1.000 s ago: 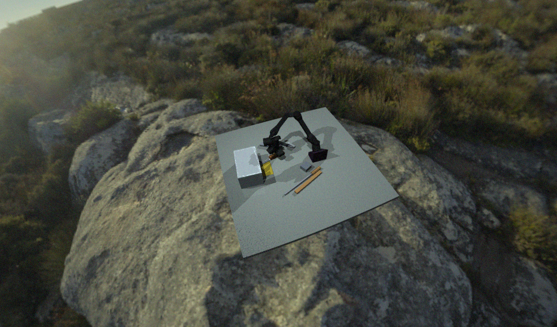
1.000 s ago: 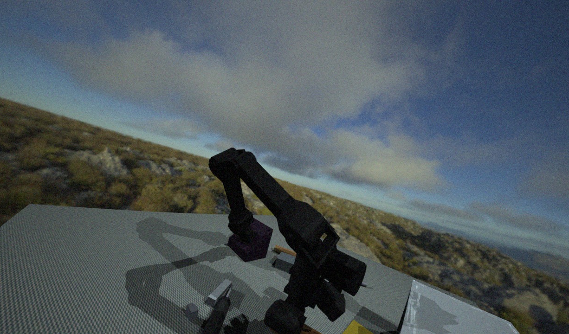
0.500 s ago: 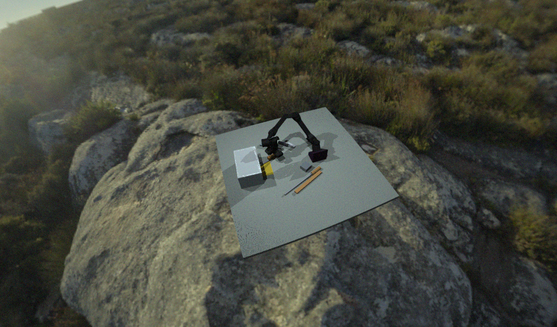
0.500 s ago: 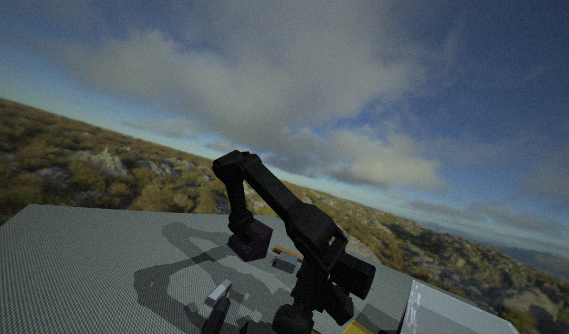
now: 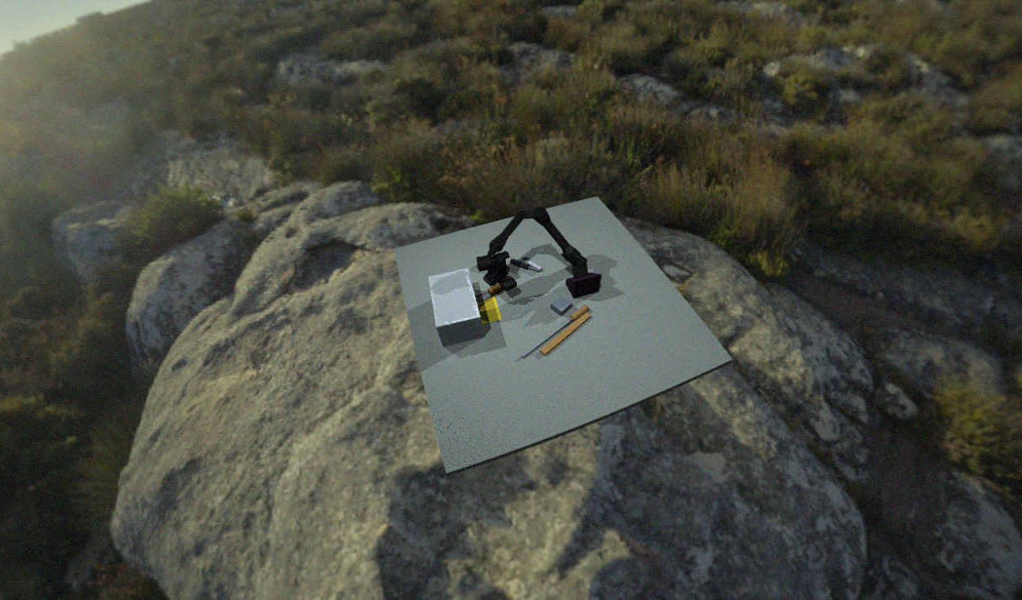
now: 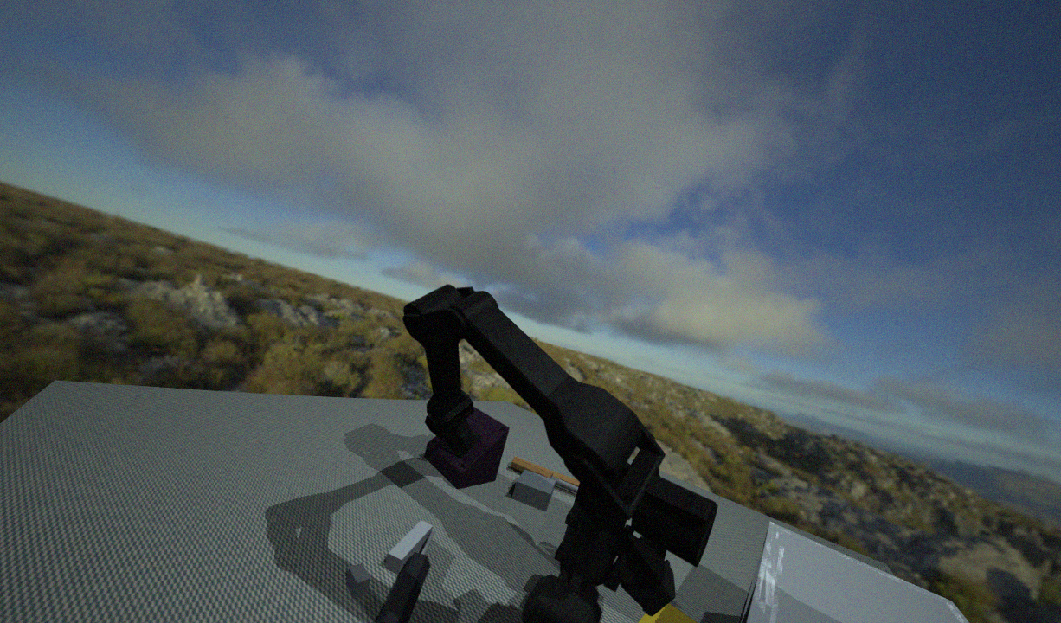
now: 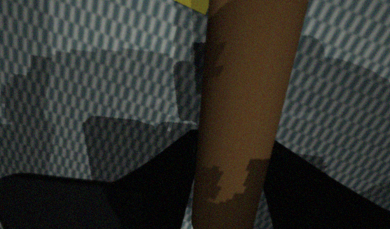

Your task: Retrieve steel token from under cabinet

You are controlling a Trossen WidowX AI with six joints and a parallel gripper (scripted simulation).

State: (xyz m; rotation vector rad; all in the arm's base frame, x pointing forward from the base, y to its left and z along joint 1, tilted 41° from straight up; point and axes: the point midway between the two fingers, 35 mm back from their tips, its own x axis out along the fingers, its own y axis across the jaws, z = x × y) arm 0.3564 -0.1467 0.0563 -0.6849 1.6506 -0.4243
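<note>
Now: the grey bar 21 cm behind my gripper tip and 6 cm to the right of it. Also, from my gripper tip: grey block (23 cm to the left, 20 cm behind, 1 cm above); then small grey cube (19 cm behind, 14 cm to the right); then wooden stick (38 cm to the left, 16 cm behind).
</note>
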